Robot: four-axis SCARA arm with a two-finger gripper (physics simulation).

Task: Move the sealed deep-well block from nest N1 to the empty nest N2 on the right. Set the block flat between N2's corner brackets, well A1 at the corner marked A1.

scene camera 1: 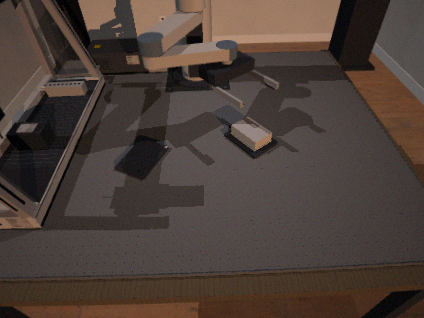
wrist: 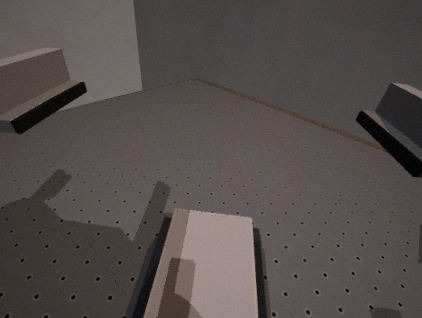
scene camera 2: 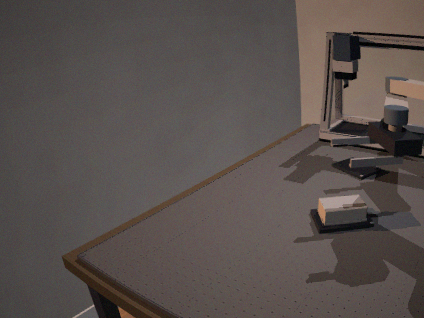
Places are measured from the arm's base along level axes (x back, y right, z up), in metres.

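Where they show: gripper, fingertip midpoint: [scene camera 1: 260, 95] [wrist: 222, 83] [scene camera 2: 340, 151]; arm's base, origin of the base link: [scene camera 1: 197, 76].
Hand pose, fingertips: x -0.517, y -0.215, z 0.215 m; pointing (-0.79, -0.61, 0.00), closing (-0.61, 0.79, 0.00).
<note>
Each offset is from my fingertips to the top centre of the thing. "*": to the spot under its first point.
The sealed block {dx +0.014, dy +0.016, dz -0.149 m} [scene camera 1: 250, 133] [scene camera 2: 342, 212] [wrist: 220, 260], pale and box-shaped, sits flat in dark nest N1 {dx +0.014, dy +0.016, dz -0.188 m} [scene camera 1: 244, 148] [scene camera 2: 345, 228] [wrist: 148, 275]. The empty nest N2 {dx -0.065, dy +0.407, dz -0.188 m} [scene camera 1: 142, 157] [scene camera 2: 356, 171], a dark flat plate, lies left of N1 in scene camera 1 and behind it in scene camera 2, partly behind a finger there. A small pale spot shows at one N2 corner; the A1 marks are not readable. My gripper [scene camera 1: 259, 95] [scene camera 2: 342, 153] [wrist: 222, 83] is wide open and empty, raised above the table on the arm-base side of the block, touching neither block nor nest.
A framed enclosure [scene camera 1: 73, 140] [scene camera 2: 328, 90] stands beyond N2, holding a pale rack {* dx +0.290, dy +0.767, dz -0.116 m} [scene camera 1: 66, 88] and a black cube-like unit {* dx -0.048, dy +0.761, dz -0.093 m} [scene camera 1: 32, 136]. A dark instrument box {* dx +0.552, dy +0.610, dz -0.106 m} [scene camera 1: 115, 56] stands near the arm base. A dark pillar [scene camera 1: 359, 30] rises behind the table's far right corner.
</note>
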